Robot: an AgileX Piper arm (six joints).
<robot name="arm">
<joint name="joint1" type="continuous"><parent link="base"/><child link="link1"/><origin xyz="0 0 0.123"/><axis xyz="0 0 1"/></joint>
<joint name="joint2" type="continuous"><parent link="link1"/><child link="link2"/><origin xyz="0 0 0"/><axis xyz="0 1 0"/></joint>
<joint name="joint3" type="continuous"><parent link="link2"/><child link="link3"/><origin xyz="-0.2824 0 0.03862"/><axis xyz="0 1 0"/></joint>
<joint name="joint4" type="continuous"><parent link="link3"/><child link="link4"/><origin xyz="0.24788 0 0.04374"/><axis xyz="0.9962 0 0.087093"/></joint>
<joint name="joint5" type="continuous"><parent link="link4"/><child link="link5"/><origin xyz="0 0 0"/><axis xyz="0 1 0"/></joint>
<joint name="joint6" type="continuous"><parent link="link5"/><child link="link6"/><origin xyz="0.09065 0 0.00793"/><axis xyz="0.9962 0 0.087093"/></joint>
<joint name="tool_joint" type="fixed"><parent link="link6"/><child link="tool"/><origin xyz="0 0 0" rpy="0 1.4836 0"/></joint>
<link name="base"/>
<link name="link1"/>
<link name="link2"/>
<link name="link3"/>
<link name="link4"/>
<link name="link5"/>
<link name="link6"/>
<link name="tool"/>
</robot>
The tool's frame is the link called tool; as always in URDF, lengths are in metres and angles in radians. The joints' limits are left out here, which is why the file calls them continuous.
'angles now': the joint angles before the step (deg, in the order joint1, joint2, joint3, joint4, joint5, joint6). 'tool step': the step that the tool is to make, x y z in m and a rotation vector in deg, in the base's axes. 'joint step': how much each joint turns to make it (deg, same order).
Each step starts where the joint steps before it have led.
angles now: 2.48 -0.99 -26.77 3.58 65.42 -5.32
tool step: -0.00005 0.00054 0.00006 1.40 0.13 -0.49
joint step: 0.00 0.00 -0.01 0.38 0.00 1.29
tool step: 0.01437 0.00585 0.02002 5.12 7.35 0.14
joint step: 0.00 9.30 -4.56 3.51 2.11 3.11
